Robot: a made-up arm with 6 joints. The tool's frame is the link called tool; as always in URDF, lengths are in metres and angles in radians. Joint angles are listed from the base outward.
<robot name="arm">
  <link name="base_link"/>
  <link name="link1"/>
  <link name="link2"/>
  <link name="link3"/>
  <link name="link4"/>
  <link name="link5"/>
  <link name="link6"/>
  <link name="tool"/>
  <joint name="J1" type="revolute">
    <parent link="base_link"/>
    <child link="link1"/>
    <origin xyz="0 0 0.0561"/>
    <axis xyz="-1 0 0"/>
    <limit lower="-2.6" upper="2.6"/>
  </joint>
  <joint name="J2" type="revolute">
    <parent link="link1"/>
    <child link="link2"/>
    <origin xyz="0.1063 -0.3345 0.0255"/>
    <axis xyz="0 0 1"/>
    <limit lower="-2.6" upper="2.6"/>
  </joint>
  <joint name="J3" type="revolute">
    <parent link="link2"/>
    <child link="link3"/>
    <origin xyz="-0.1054 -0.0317 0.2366"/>
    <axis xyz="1 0 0"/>
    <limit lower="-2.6" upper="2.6"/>
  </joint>
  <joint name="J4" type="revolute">
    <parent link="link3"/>
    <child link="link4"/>
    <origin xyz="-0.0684 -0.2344 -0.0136"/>
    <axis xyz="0 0 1"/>
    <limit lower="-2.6" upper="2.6"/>
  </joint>
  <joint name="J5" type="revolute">
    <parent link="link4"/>
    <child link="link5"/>
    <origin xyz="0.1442 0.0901 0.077"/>
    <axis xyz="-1 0 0"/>
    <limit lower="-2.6" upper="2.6"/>
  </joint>
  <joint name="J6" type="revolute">
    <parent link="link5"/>
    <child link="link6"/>
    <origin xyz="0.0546 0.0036 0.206"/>
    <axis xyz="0 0 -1"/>
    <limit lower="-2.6" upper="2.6"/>
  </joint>
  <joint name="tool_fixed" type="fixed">
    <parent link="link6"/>
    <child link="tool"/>
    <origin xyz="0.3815 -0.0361 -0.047"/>
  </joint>
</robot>
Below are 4 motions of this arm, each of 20 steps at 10 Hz.
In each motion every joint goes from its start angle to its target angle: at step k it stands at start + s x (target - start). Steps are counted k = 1, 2, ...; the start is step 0. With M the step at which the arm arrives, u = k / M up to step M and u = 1 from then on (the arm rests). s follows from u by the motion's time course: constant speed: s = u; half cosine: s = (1 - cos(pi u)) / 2; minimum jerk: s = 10 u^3 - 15 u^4 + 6 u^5.
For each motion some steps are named. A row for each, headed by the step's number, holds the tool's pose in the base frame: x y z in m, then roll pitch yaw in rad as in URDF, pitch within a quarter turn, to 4 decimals.
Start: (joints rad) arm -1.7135 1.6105 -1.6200 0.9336 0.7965 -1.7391
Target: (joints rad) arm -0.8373 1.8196 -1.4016 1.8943 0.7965 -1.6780
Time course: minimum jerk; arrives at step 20
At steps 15, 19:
15: 0.4100 -0.8951 -0.4740 2.1293 0.2839 -0.4383
19: 0.4357 -0.9697 -0.3597 1.9673 0.1815 -0.4505

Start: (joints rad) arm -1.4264 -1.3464 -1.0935 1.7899 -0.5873 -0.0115
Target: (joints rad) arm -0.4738 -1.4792 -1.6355 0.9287 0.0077 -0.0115
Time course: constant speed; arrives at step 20
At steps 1, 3, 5, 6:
1: 0.3255 -0.0389 0.0414 1.8500 -0.1007 1.1757
3: 0.3331 -0.0355 -0.0037 1.7739 0.0901 1.2004
5: 0.3370 -0.0436 -0.0487 1.6998 0.2819 1.2191
6: 0.3377 -0.0520 -0.0703 1.6629 0.3780 1.2265

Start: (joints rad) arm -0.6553 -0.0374 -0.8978 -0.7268 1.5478 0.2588
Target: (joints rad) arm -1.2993 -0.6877 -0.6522 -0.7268 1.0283 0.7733
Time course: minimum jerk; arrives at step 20
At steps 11, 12, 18, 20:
11: 0.3374 -0.9913 -0.0312 -1.3343 -0.1205 -1.1505
12: 0.3023 -1.0006 -0.0898 -1.3061 -0.0697 -1.2223
18: 0.1659 -0.9920 -0.2854 -1.2946 0.0982 -1.4801
20: 0.1619 -0.9908 -0.2905 -1.2962 0.1024 -1.4876

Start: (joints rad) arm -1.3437 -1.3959 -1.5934 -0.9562 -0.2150 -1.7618
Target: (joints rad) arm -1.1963 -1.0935 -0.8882 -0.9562 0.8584 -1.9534
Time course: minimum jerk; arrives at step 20
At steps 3, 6, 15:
3: 0.4120 -0.4912 -0.4031 0.9935 0.8920 1.0746
6: 0.3636 -0.5031 -0.4112 1.1072 0.9134 1.1433
15: 0.1172 -0.4581 -0.4406 1.7084 0.7447 1.5199

